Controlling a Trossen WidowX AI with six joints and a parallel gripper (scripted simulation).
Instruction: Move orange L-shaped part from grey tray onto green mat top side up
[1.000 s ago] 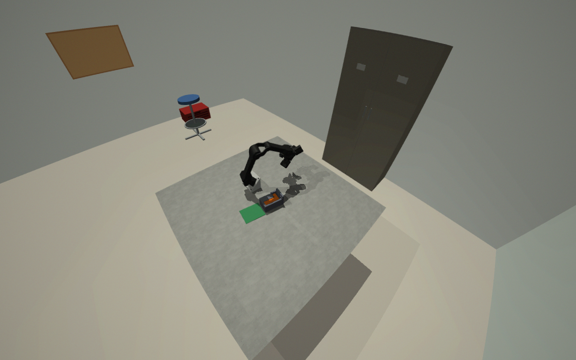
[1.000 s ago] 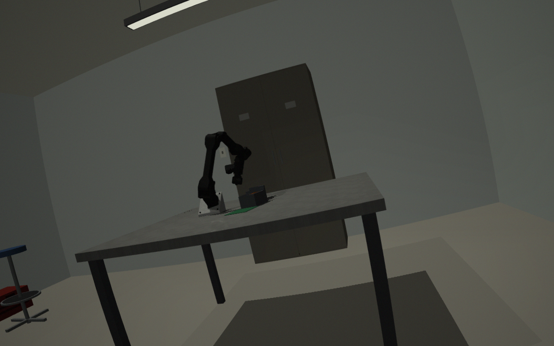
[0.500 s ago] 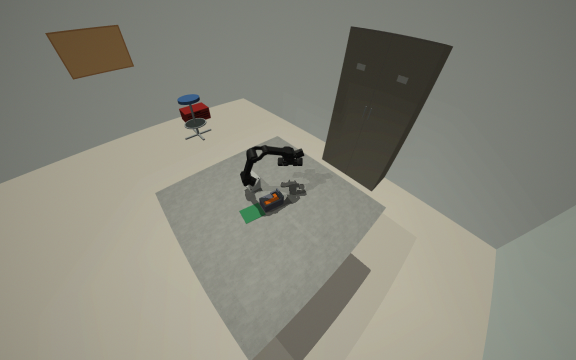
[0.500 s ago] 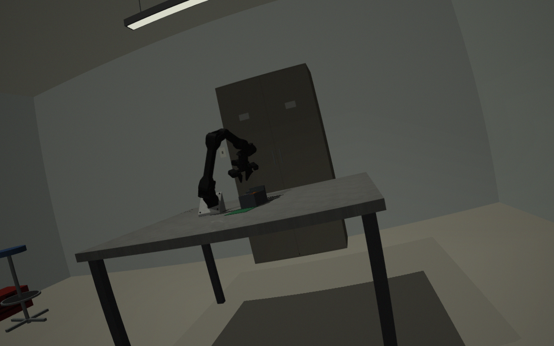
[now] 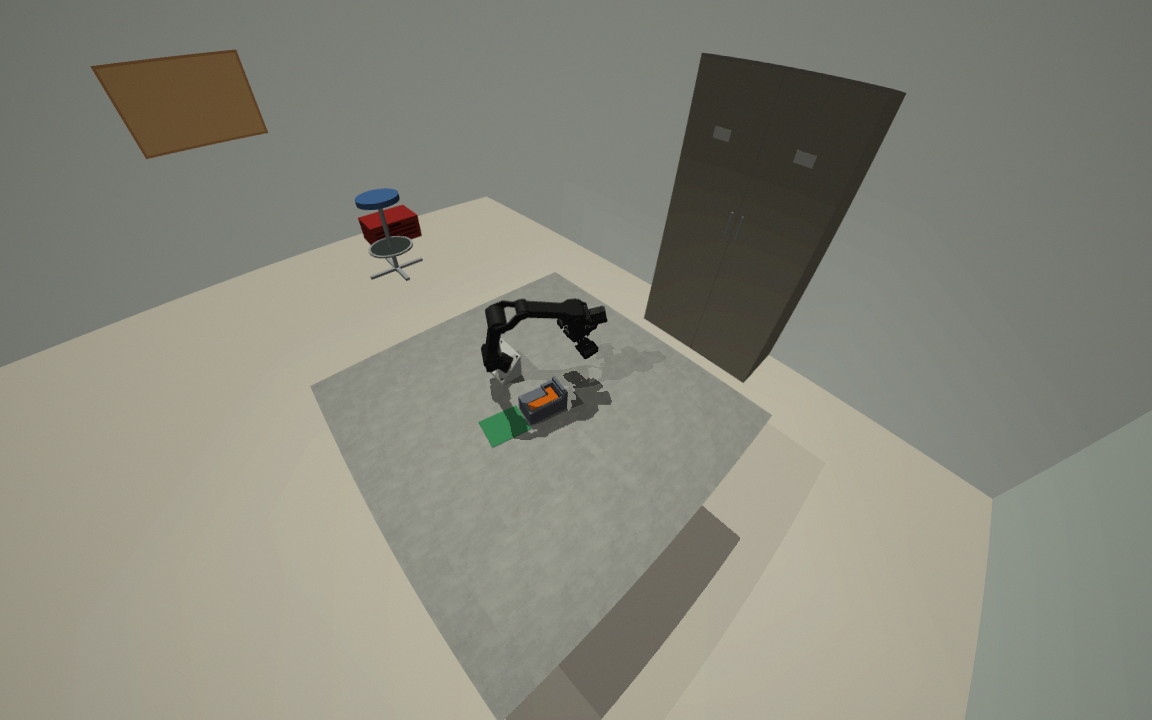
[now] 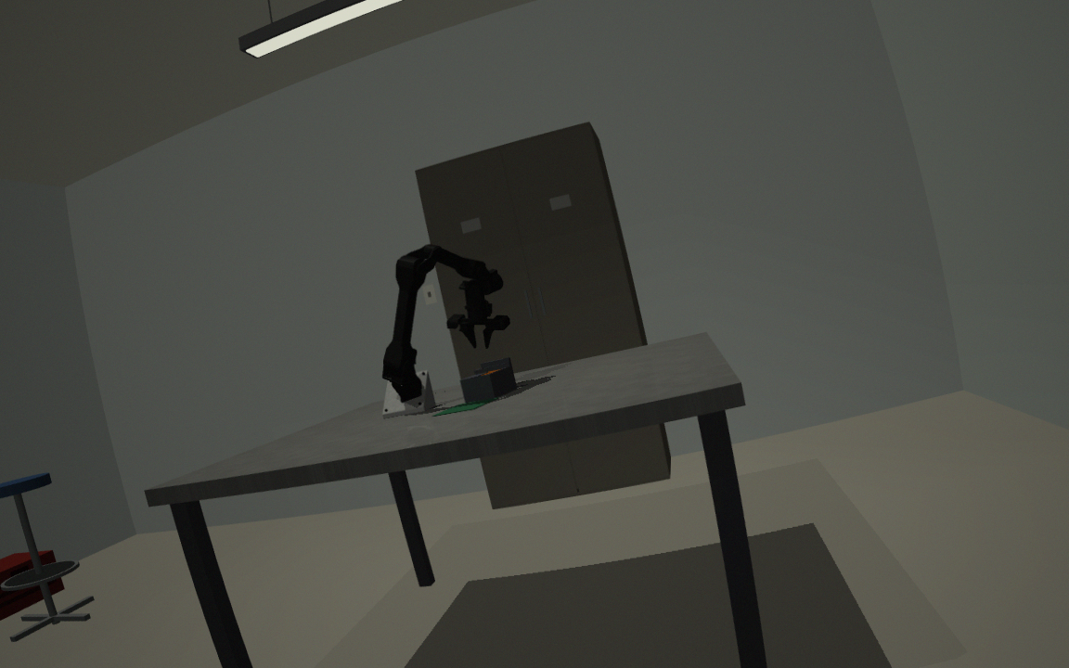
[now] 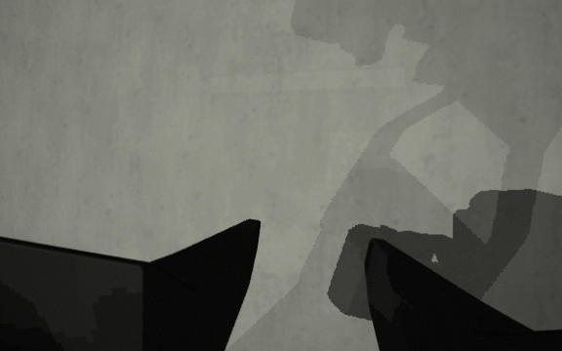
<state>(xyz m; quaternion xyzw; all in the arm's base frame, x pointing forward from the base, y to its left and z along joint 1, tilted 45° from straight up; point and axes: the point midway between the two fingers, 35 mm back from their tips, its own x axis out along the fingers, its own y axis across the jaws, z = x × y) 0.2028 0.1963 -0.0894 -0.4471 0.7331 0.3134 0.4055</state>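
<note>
Right now the orange L-shaped part is 23 cm to the right of my gripper tip, 8 cm below it and 4 cm ahead of it. From my gripper tip the other things lie so: green mat (38 cm to the right, 14 cm below).
</note>
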